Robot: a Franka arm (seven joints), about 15 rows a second.
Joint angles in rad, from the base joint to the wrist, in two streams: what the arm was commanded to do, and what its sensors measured. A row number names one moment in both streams.
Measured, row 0: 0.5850 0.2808 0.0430 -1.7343 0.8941 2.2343 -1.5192
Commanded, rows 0 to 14: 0.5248 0.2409 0.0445 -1.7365 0.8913 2.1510 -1.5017; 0.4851 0.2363 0.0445 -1.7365 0.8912 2.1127 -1.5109; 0.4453 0.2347 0.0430 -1.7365 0.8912 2.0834 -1.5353; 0.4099 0.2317 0.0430 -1.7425 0.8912 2.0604 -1.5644; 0.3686 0.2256 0.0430 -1.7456 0.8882 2.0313 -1.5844; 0.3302 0.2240 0.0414 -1.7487 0.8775 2.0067 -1.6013; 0.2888 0.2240 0.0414 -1.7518 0.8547 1.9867 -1.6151; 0.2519 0.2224 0.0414 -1.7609 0.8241 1.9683 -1.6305; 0.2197 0.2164 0.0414 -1.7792 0.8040 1.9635 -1.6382; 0.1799 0.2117 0.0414 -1.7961 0.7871 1.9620 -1.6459; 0.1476 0.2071 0.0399 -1.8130 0.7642 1.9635 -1.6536; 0.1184 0.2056 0.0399 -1.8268 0.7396 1.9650 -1.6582; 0.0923 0.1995 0.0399 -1.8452 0.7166 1.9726 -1.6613; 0.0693 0.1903 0.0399 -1.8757 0.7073 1.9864 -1.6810; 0.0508 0.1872 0.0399 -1.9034 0.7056 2.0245 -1.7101
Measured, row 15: 0.0895 0.2340 0.0258 -1.8184 0.7264 1.9730 -1.6673
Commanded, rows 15 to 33: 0.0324 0.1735 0.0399 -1.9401 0.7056 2.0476 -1.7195; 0.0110 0.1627 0.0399 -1.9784 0.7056 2.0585 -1.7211; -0.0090 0.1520 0.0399 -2.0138 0.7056 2.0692 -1.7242; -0.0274 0.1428 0.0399 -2.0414 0.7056 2.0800 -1.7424; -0.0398 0.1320 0.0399 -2.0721 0.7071 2.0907 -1.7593; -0.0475 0.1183 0.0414 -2.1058 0.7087 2.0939 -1.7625; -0.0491 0.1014 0.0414 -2.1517 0.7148 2.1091 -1.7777; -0.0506 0.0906 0.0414 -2.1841 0.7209 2.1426 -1.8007; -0.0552 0.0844 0.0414 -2.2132 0.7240 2.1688 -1.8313; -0.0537 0.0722 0.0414 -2.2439 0.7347 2.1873 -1.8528; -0.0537 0.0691 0.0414 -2.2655 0.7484 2.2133 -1.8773; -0.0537 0.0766 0.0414 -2.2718 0.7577 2.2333 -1.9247; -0.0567 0.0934 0.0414 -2.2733 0.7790 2.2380 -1.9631; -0.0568 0.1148 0.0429 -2.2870 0.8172 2.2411 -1.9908; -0.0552 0.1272 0.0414 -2.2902 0.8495 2.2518 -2.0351; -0.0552 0.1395 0.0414 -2.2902 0.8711 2.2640 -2.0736; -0.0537 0.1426 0.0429 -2.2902 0.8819 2.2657 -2.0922; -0.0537 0.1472 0.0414 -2.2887 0.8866 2.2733 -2.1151; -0.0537 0.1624 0.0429 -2.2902 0.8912 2.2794 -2.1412
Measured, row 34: -0.0382 0.1513 0.0284 -2.2833 0.8614 2.2614 -2.0809
